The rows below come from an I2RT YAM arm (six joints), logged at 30 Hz.
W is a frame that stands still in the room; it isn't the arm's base.
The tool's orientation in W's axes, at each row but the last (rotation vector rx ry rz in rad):
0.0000 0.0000 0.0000
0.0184 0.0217 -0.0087
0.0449 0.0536 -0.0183
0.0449 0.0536 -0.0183
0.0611 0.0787 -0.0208
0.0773 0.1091 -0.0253
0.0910 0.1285 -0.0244
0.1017 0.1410 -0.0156
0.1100 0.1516 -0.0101
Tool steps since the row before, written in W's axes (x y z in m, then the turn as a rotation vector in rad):
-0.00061 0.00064 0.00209 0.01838 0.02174 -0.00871
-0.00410 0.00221 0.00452 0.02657 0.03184 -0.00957
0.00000 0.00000 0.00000 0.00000 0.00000 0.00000
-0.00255 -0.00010 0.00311 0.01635 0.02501 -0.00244
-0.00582 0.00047 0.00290 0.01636 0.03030 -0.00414
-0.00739 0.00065 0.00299 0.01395 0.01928 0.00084
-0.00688 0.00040 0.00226 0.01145 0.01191 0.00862
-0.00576 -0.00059 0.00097 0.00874 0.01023 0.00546
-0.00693 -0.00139 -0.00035 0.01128 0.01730 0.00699
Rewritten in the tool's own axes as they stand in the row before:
-0.00061 0.00064 0.00209 0.01838 0.02174 -0.00871
-0.00422 0.00226 0.00439 0.02650 0.03189 -0.00958
0.00000 0.00000 0.00000 0.00000 0.00000 0.00000
-0.00271 -0.00001 0.00297 0.01603 0.02519 -0.00270
-0.00604 0.00051 0.00240 0.01608 0.03037 -0.00472
-0.00769 0.00066 0.00212 0.01337 0.01969 0.00082
-0.00712 0.00039 0.00132 0.01002 0.01297 0.00887
-0.00583 -0.00062 0.00021 0.00780 0.01092 0.00555
-0.00679 -0.00155 -0.00123 0.01006 0.01816 0.00666

